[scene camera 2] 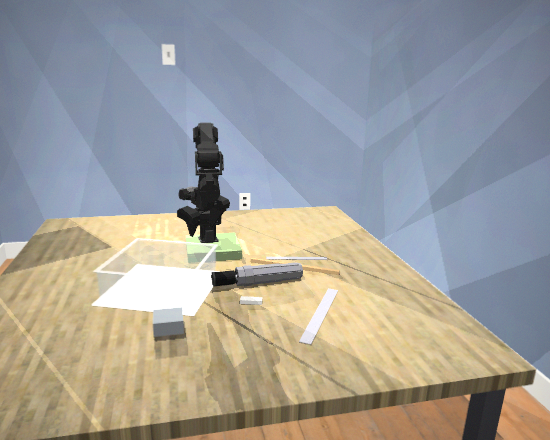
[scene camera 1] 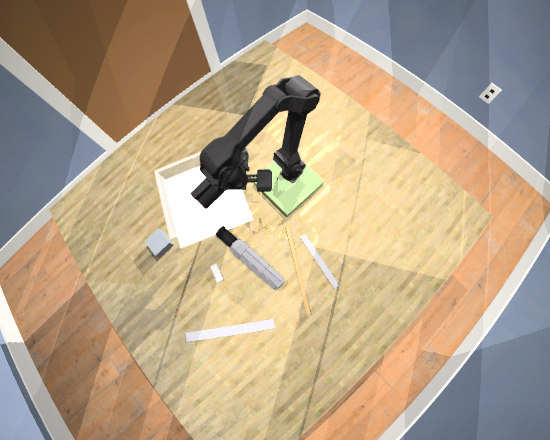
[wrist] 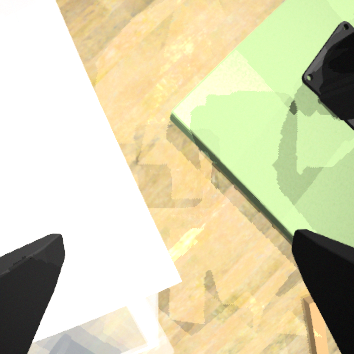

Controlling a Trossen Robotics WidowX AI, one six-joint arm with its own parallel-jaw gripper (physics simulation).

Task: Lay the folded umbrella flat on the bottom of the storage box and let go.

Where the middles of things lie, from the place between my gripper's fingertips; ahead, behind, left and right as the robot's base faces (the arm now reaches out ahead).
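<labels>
There is the storage box (scene camera 2: 160,274), and measured from my hand it is 14 cm to the right, 11 cm ahead and 8 cm below.
</labels>
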